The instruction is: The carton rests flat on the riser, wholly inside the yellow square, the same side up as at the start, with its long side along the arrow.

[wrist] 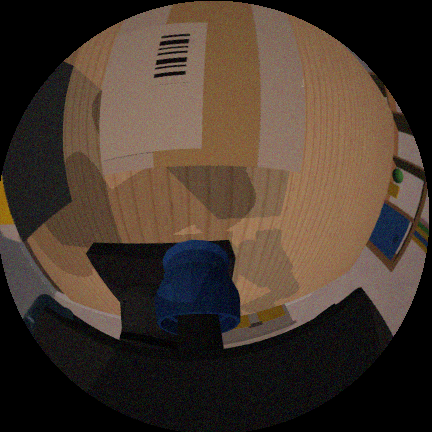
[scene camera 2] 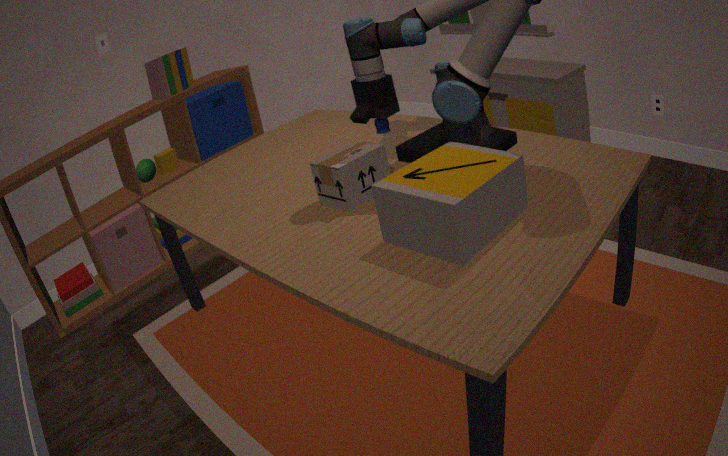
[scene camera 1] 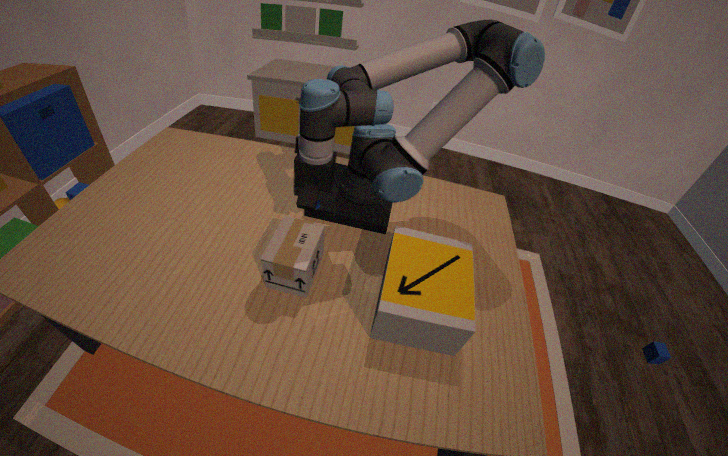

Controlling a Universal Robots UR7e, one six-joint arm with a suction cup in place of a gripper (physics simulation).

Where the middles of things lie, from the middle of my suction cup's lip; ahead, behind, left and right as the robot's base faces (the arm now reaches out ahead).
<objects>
Right now the carton (scene camera 2: pixel 343 178) is 12 cm ahead of my suction cup and 8 cm below it. Also, from my suction cup: grey riser (scene camera 2: pixel 449 204) 32 cm to the left, 12 cm ahead, 7 cm below.
</objects>
